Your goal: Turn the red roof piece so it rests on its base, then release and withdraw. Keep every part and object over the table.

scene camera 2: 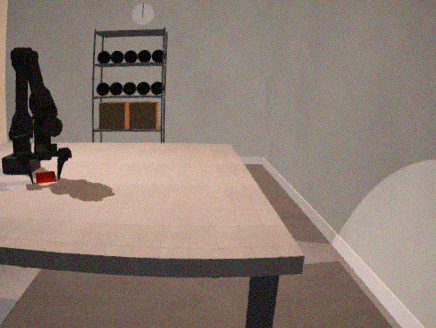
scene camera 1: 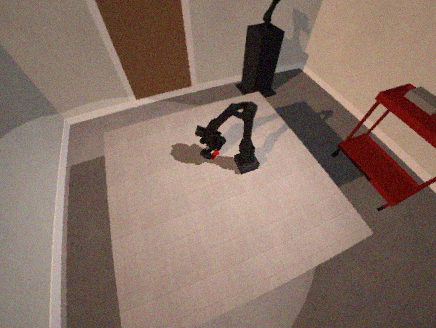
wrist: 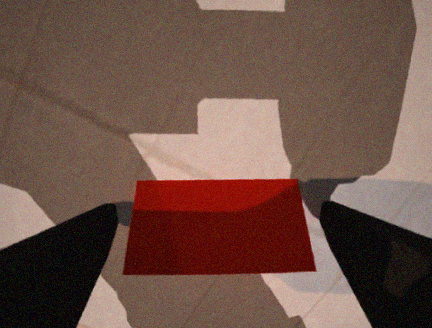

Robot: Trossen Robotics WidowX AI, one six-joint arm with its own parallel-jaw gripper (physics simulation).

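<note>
The red roof piece (scene camera 1: 215, 154) (scene camera 2: 46, 177) (wrist: 218, 230) is on the table between the spread fingers of my gripper (scene camera 2: 46, 181) (wrist: 220, 212). In the wrist view it shows as a wide red face, lit along its upper part and shaded below, with its long side running from finger to finger. A narrow gap shows between each fingertip and the piece's ends. My gripper is open and low, with its fingertips close to the table top in the second scene view. Which side the piece rests on I cannot tell.
The pale table (scene camera 1: 225, 240) (scene camera 2: 200, 225) lies under the arm, whose base (scene camera 1: 247, 164) is right of the piece in the first scene view. Off the table stand a red cart (scene camera 1: 382, 172), a black pedestal (scene camera 1: 262, 57) and a shelf rack (scene camera 2: 130, 33).
</note>
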